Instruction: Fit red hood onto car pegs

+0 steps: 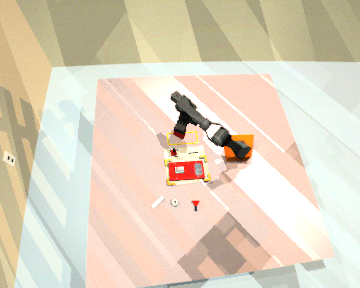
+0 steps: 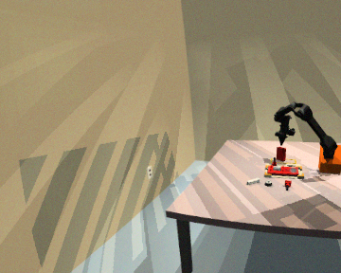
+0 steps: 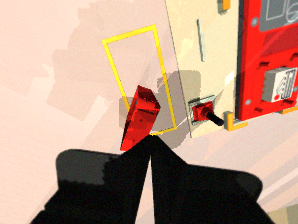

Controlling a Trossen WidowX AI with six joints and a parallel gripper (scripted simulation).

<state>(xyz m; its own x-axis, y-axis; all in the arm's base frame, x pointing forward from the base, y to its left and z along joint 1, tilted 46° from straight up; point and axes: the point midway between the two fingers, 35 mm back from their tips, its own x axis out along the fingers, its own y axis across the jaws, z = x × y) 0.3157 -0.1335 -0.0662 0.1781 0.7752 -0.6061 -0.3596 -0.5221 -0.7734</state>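
Right now the red hood is 10 mm to the right of my gripper tip and 70 mm below it. From my gripper tip the other things lie so: wheel (60 mm ahead, 400 mm to the left, 110 mm below); then jig (20 mm behind, 200 mm to the left, 100 mm below); then grey engine block (20 mm ahead, 230 mm to the left, 90 mm below).
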